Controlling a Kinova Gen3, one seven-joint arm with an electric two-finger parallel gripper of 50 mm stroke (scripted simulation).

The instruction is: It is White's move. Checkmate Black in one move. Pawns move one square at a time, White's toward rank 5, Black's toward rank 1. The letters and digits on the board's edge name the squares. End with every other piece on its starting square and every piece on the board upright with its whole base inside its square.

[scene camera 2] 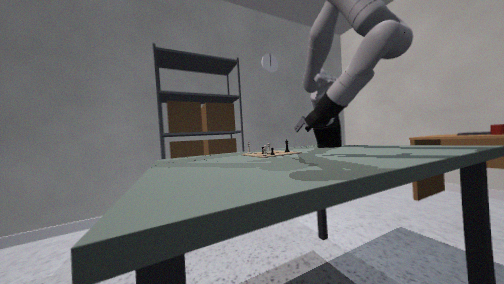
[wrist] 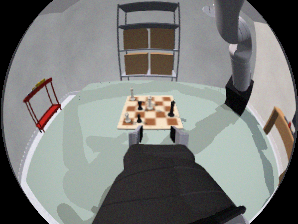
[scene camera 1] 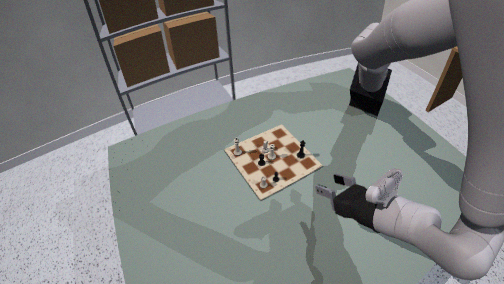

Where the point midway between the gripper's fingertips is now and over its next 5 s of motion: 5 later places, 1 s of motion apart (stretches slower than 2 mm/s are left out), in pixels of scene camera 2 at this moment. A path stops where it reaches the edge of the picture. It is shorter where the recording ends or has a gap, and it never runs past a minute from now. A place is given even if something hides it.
My gripper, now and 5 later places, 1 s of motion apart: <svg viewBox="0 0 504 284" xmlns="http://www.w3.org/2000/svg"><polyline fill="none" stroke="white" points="301,130 288,124 267,124 268,123 271,129 268,131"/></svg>
